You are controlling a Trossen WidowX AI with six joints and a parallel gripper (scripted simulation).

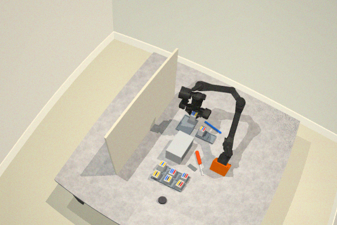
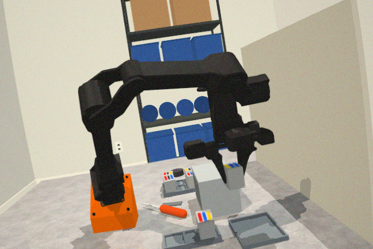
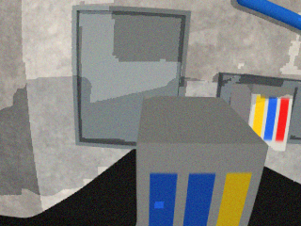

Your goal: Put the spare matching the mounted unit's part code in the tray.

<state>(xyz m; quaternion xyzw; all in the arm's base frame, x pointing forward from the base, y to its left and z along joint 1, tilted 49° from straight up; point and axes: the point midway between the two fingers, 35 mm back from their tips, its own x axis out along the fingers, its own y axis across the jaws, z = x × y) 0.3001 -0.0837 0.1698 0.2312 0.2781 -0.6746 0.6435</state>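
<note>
Right now my gripper tip is 40 mm short of the grey tray and 120 mm above it. Also, from my gripper tip: blue pen (120 mm behind, 70 mm to the right, 120 mm below); two-place rack (110 mm behind, 10 mm to the left, 120 mm below); grey spare block (20 mm above).
</note>
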